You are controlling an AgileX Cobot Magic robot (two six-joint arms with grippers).
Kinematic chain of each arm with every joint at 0, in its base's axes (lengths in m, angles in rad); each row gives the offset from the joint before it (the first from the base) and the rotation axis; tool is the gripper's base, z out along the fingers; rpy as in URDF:
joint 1: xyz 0 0 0.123 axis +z
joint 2: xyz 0 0 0 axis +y
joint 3: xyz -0.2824 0 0.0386 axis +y
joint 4: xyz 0.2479 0 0.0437 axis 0.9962 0 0.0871
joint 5: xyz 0 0 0 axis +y
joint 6: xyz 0.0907 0 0.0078 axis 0.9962 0 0.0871
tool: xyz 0 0 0 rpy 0 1.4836 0
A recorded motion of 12 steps. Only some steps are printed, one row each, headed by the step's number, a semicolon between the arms.
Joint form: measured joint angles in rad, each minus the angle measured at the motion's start. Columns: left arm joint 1, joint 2, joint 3, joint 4, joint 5, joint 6; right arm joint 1, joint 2, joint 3, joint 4, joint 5, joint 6.
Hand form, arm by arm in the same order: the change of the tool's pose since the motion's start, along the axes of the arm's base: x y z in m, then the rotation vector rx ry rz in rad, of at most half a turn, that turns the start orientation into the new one. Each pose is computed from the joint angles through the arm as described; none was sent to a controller.
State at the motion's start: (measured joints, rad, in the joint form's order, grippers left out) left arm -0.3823 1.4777 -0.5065 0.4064 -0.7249 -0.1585; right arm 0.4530 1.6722 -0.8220 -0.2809 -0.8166 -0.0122
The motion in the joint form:
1: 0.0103 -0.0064 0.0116 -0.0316 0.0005 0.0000; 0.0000 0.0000 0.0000 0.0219 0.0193 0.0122
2: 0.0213 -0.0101 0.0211 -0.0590 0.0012 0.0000; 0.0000 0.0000 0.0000 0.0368 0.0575 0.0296
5: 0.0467 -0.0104 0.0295 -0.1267 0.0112 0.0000; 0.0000 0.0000 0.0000 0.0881 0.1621 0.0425
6: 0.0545 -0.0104 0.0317 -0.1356 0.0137 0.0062; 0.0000 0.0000 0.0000 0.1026 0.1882 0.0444
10: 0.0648 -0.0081 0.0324 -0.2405 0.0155 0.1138; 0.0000 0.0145 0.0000 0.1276 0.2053 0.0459
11: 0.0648 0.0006 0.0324 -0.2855 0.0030 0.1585; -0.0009 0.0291 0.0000 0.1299 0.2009 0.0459
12: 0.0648 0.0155 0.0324 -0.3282 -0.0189 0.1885; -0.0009 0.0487 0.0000 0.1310 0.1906 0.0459
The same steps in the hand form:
1: -0.0002 0.0050 -0.0009 -0.0163 0.0126 0.0349; 0.0011 -0.0014 -0.0014 0.0126 0.0294 -0.0185
2: 0.0000 0.0098 -0.0020 -0.0299 0.0247 0.0674; 0.0020 -0.0026 -0.0047 0.0141 0.0747 -0.0360
5: 0.0033 0.0202 -0.0043 -0.0612 0.0546 0.1478; 0.0040 -0.0067 -0.0136 -0.0007 0.1824 -0.0900
6: 0.0040 0.0228 -0.0050 -0.0593 0.0570 0.1619; 0.0043 -0.0078 -0.0158 -0.0039 0.2095 -0.1040
10: 0.0079 0.0308 -0.0051 -0.0287 0.0296 0.2331; 0.0063 -0.0085 -0.0223 -0.0018 0.2456 -0.1234
11: 0.0099 0.0328 -0.0061 -0.0191 0.0159 0.2587; 0.0078 -0.0082 -0.0271 -0.0047 0.2556 -0.1258
12: 0.0123 0.0346 -0.0080 -0.0214 0.0068 0.2856; 0.0096 -0.0073 -0.0332 -0.0078 0.2647 -0.1258

